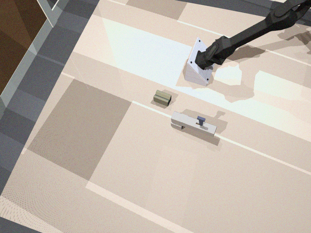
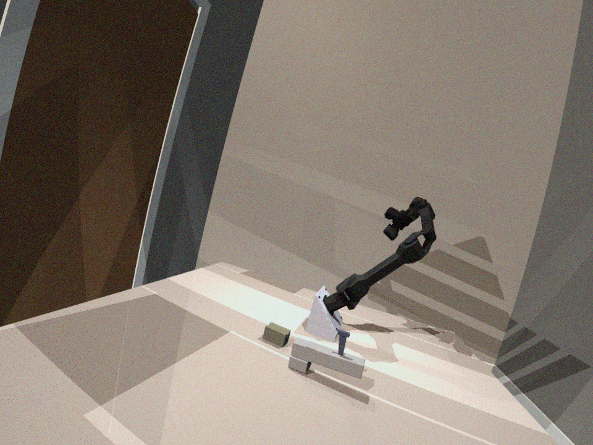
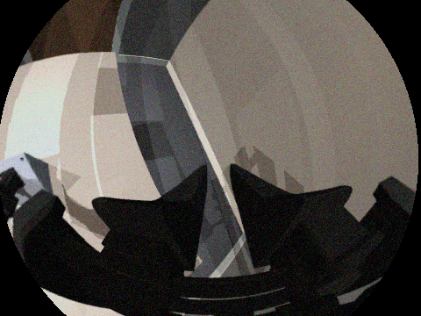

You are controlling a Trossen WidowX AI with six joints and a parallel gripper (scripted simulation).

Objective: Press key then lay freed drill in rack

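Now: gripper tip 710 mm short of the dark blue key, 300 mm above it and 100 mm to the left of it. The rest, counted from my gripper tip: olive rack: 620 mm ahead, 390 mm below, 290 mm to the right; then grey block: 710 mm ahead, 360 mm below, 130 mm to the right; then drill: 710 mm ahead, 350 mm below, 150 mm to the right.
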